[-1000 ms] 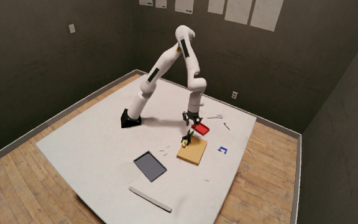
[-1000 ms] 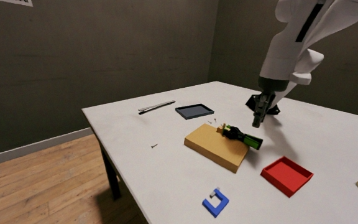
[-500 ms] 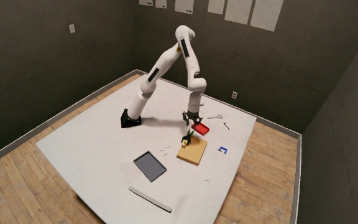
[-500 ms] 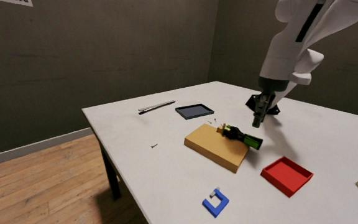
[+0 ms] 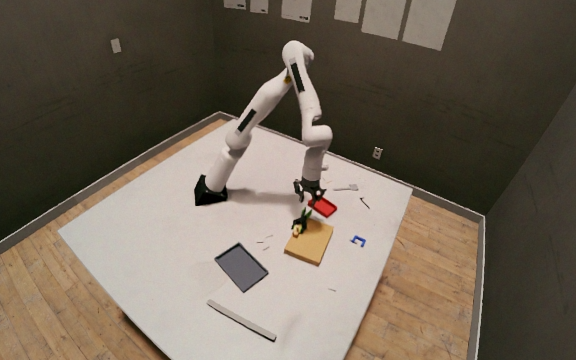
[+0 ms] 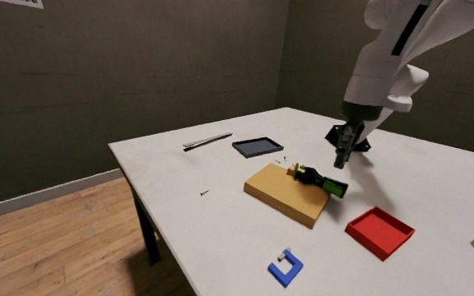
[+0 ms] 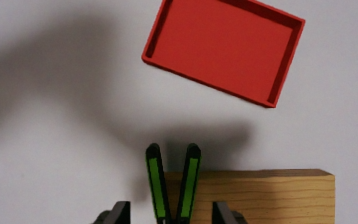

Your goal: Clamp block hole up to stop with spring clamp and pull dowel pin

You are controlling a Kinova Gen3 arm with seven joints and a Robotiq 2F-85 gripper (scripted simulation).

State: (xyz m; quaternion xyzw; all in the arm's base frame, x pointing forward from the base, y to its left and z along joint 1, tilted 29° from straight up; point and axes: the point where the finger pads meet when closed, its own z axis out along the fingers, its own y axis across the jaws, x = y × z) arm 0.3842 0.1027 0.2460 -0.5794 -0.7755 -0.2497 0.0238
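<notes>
Right now the dowel pin is 100 mm to the right of my hand, 80 mm below it and 40 mm ahead of it. Round my hand: grey tray (360 mm to the right, 120 mm below); red tray (130 mm to the left, 120 mm below); small wooden block (100 mm to the right, 90 mm below, 40 mm ahead).
</notes>
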